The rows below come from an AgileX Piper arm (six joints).
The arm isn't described. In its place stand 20 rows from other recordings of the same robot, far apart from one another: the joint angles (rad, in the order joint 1, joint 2, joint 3, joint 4, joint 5, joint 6), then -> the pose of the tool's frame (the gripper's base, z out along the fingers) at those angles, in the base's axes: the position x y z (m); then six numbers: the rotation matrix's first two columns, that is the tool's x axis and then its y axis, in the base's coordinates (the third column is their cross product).
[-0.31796 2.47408 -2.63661 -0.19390 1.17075 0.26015] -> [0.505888 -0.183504 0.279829 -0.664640 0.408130 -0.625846 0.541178 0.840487 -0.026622]
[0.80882 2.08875 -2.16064 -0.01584 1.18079 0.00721] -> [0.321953 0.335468 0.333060 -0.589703 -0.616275 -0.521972 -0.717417 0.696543 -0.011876]
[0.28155 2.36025 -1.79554 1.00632 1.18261 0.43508] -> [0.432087 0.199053 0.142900 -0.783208 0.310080 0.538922 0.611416 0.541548 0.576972]
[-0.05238 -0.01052 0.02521 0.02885 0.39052 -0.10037] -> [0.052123 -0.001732 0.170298 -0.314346 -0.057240 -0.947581 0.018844 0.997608 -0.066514]
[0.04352 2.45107 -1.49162 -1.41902 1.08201 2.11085] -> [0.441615 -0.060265 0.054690 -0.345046 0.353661 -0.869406 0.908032 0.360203 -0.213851]
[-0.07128 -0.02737 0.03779 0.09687 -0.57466 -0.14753] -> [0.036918 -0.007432 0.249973 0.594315 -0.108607 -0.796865 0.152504 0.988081 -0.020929]
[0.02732 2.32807 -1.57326 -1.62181 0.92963 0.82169] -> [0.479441 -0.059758 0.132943 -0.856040 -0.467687 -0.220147 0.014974 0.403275 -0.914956]
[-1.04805 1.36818 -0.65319 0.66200 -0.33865 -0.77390] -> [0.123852 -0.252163 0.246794 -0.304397 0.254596 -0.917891 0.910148 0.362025 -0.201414]
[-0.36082 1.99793 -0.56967 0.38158 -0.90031 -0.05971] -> [0.278751 -0.133562 0.084888 -0.316044 0.306935 -0.897723 0.649201 0.759973 0.031286]
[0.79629 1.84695 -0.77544 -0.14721 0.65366 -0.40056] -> [0.191572 0.184186 0.097030 -0.252292 -0.962693 0.097836 -0.967431 0.248785 -0.046727]
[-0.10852 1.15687 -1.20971 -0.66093 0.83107 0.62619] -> [0.229294 -0.066487 0.409874 -0.465611 0.178852 -0.866728 0.547423 0.827727 -0.123275]
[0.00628 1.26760 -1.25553 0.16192 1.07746 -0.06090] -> [0.249755 0.014490 0.369152 -0.840976 0.010856 -0.540964 -0.069612 0.989319 0.128072]
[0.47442 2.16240 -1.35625 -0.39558 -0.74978 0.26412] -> [0.416532 0.240769 0.186473 0.013813 -0.028127 -0.999509 -0.674288 0.737856 -0.030082]
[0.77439 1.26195 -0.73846 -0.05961 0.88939 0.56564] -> [0.152804 0.143586 0.229575 -0.946791 -0.222073 -0.232958 -0.247079 0.965353 0.083934]
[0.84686 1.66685 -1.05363 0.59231 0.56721 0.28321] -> [0.204361 0.272374 0.219893 -0.979451 -0.075300 -0.187098 -0.168955 0.812946 0.557291]
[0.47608 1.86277 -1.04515 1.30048 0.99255 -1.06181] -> [0.271371 0.222556 0.183073 -0.822116 -0.397503 -0.407573 -0.551684 0.379424 0.742753]
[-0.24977 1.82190 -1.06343 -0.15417 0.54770 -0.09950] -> [0.336666 -0.093392 0.163218 -0.946357 0.005484 -0.323078 0.057982 0.986509 -0.153093]
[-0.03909 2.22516 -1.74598 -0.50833 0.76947 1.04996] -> [0.480360 -0.049626 0.172007 -0.577237 0.606786 -0.546450 0.701446 0.711063 0.048610]
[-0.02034 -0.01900 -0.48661 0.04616 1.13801 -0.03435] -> [-0.009564 0.004007 0.267452 -0.517841 -0.004434 -0.855465 -0.023256 0.999690 0.008896]
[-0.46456 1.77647 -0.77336 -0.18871 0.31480 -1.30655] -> [0.262609 -0.137516 0.120596 -0.534278 -0.844914 0.025854 -0.798949 0.494750 -0.341911]
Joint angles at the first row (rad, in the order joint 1, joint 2, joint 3, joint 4, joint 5, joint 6):
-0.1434, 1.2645, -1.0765, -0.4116, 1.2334, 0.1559
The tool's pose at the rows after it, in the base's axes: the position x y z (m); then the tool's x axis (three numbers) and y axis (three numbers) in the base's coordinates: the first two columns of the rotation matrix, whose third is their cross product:
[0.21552 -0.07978 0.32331 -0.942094 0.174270 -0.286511 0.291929 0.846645 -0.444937]
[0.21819 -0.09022 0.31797 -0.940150 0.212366 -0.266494 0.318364 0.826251 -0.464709]
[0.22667 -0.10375 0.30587 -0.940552 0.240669 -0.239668 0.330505 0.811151 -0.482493]
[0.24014 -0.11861 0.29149 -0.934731 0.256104 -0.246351 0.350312 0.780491 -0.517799]
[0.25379 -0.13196 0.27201 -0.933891 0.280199 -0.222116 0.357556 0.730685 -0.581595]
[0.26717 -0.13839 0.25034 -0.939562 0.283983 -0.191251 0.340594 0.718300 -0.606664]
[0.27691 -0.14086 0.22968 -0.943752 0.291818 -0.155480 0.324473 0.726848 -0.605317]
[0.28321 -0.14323 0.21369 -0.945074 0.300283 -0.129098 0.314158 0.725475 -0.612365]
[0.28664 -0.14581 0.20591 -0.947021 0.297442 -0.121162 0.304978 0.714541 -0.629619]
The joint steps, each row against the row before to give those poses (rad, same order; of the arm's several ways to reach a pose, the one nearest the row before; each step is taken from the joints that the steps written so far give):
-0.0247, 0.0000, 0.0000, -0.1075, 0.0000, 0.0471
-0.0354, 0.0296, -0.0016, -0.0225, 0.0000, 0.0141
-0.0430, 0.0560, 0.0000, -0.0205, -0.0280, 0.0088
-0.0304, 0.0701, 0.0000, -0.0621, -0.0604, 0.0523
-0.0115, 0.0897, 0.0000, -0.0985, -0.0191, 0.0883
-0.0013, 0.0828, 0.0000, -0.0451, -0.0269, 0.0517
0.0000, 0.0687, 0.0000, -0.0039, -0.0223, 0.0268
0.0000, 0.0536, 0.0000, -0.0149, -0.0118, 0.0298
0.0000, 0.0291, 0.0000, -0.0308, -0.0067, 0.0257

